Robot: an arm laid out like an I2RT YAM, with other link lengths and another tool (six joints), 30 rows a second.
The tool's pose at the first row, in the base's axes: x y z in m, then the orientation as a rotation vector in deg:
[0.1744, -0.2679, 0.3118, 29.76, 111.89, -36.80]
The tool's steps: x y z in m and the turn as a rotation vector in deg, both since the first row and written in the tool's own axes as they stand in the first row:
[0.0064, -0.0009, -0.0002, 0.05, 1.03, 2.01]
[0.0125, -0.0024, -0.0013, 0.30, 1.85, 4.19]
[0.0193, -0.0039, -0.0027, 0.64, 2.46, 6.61]
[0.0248, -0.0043, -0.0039, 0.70, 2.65, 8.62]
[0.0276, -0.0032, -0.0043, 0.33, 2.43, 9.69]
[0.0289, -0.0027, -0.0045, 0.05, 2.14, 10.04]
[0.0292, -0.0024, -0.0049, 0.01, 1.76, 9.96]
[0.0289, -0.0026, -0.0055, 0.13, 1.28, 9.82]
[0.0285, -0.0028, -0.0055, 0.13, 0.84, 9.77]
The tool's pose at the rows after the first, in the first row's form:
[0.1710, -0.2679, 0.3063, 32.12, 112.08, -35.42]
[0.1667, -0.2679, 0.3016, 34.66, 111.92, -34.16]
[0.1619, -0.2675, 0.2963, 37.39, 111.42, -32.85]
[0.1585, -0.2666, 0.2919, 39.37, 110.73, -31.59]
[0.1577, -0.2653, 0.2893, 40.02, 110.15, -30.57]
[0.1573, -0.2647, 0.2881, 40.04, 109.80, -30.11]
[0.1571, -0.2642, 0.2880, 39.78, 109.49, -30.19]
[0.1567, -0.2640, 0.2885, 39.51, 109.09, -30.48]
[0.1567, -0.2641, 0.2889, 39.27, 108.71, -30.58]

